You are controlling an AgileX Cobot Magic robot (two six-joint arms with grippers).
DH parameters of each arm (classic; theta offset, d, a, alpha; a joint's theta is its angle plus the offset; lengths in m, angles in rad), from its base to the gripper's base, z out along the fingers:
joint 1: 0 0.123 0 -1.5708
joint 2: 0.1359 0 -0.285 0
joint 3: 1.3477 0 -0.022 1.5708
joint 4: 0 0.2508 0 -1.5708
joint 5: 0 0 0.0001 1.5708
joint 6: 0 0.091 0 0
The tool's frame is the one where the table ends.
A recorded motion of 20 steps. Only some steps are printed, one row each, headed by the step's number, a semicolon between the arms.
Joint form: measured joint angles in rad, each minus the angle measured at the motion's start. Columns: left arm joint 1, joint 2, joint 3, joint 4, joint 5, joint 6; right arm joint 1, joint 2, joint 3, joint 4, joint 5, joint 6.
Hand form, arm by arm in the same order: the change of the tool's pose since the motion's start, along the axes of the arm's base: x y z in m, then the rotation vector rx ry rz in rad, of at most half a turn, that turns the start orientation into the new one. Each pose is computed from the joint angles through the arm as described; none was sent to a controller.
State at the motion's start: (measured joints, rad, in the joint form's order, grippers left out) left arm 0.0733 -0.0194 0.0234 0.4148 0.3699 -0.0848; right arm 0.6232 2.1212 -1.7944 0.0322 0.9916 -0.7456
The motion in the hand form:
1: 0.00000 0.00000 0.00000 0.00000 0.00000 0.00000; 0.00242 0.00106 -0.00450 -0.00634 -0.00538 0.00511
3: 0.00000 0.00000 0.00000 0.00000 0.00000 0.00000; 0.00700 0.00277 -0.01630 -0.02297 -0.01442 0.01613
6: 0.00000 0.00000 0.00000 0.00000 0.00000 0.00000; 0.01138 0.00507 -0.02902 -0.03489 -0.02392 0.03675
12: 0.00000 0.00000 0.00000 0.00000 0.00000 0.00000; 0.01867 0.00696 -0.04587 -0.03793 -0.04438 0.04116
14: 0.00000 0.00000 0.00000 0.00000 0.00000 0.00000; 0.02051 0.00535 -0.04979 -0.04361 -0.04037 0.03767
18: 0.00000 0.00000 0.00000 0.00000 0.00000 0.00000; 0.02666 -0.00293 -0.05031 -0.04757 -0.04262 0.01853
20: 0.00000 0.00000 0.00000 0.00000 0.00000 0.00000; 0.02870 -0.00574 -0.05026 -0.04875 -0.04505 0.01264
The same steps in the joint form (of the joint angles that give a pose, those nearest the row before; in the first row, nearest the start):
1: 0.0000 0.0000 0.0000 0.0000 0.0000 0.0000; 0.0000 0.0131 -0.0046 -0.0072 -0.0091 -0.0038
3: 0.0000 0.0000 0.0000 0.0000 0.0000 0.0000; 0.0000 0.0412 -0.0067 -0.0239 -0.0327 -0.0113
6: 0.0000 0.0000 0.0000 0.0000 0.0000 0.0000; 0.0000 0.0711 -0.0083 -0.0331 -0.0615 -0.0306
12: 0.0000 0.0000 0.0000 0.0000 0.0000 0.0000; -0.0037 0.1105 -0.0090 -0.0467 -0.1152 -0.0346
14: 0.0000 0.0000 0.0000 0.0000 0.0000 0.0000; -0.0083 0.1188 -0.0091 -0.0493 -0.1170 -0.0346
18: 0.0000 0.0000 0.0000 0.0000 0.0000 0.0000; -0.0291 0.1208 -0.0105 -0.0540 -0.1178 -0.0346
20: 0.0000 0.0000 0.0000 0.0000 0.0000 0.0000; -0.0360 0.1208 -0.0106 -0.0564 -0.1194 -0.0348

